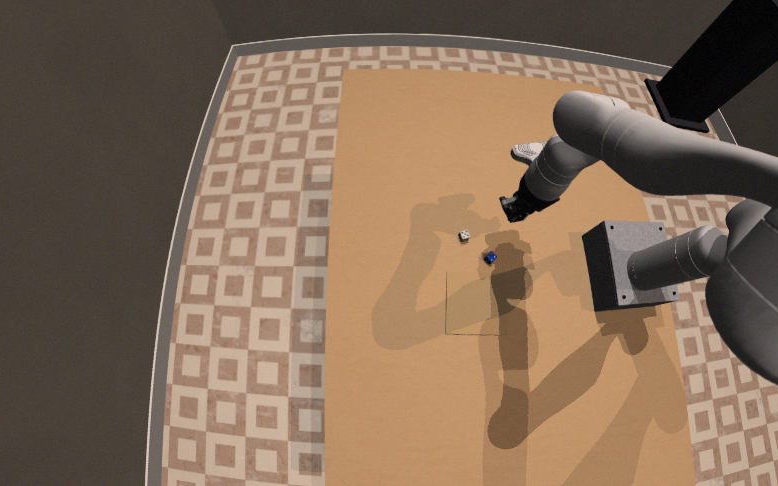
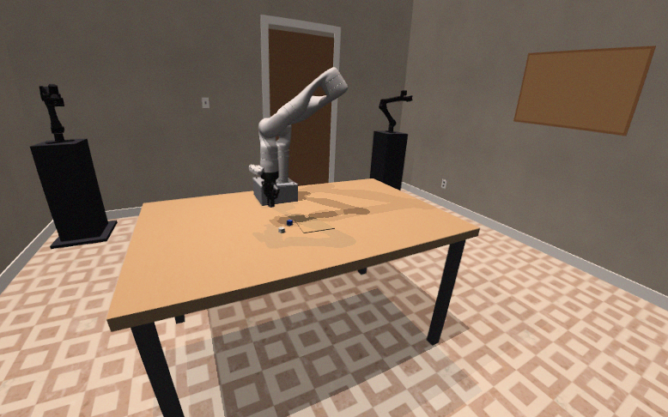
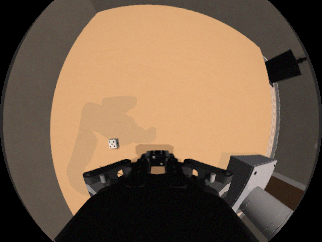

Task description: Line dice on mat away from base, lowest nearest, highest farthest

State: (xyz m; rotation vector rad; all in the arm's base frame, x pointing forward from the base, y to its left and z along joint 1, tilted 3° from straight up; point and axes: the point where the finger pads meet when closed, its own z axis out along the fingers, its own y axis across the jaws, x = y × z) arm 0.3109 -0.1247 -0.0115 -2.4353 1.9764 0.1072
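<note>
The mat lies 8 cm ahead of my hand, 17 cm to the left of it and 10 cm below it. Round my hand: blue die (4 cm ahead, 7 cm to the left, 9 cm below); black die (1 cm below); white die (10 cm ahead, 2 cm to the left, 9 cm below).
</note>
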